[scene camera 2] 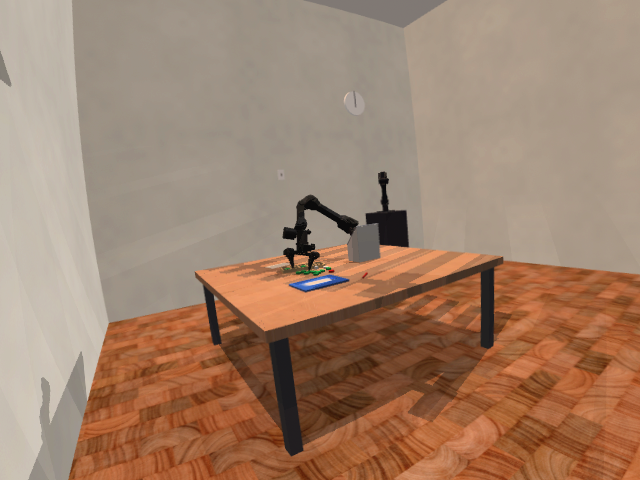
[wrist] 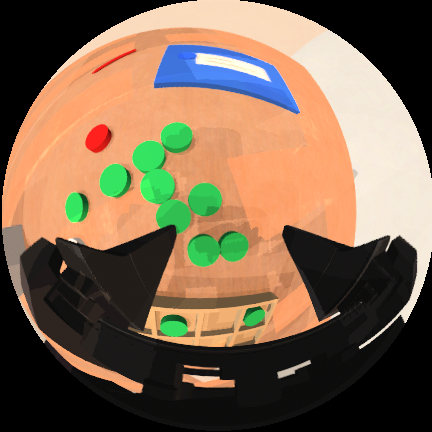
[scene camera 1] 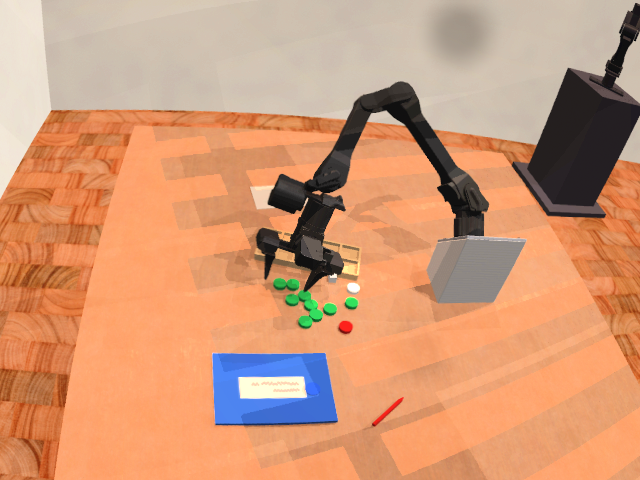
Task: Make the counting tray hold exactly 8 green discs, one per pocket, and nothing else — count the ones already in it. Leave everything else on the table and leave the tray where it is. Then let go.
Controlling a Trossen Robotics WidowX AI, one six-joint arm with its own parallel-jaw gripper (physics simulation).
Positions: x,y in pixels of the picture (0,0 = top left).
Scene:
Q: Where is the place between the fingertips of my gripper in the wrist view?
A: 230,230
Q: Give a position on a wooden counting tray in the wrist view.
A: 214,321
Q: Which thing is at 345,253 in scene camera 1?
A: A wooden counting tray.

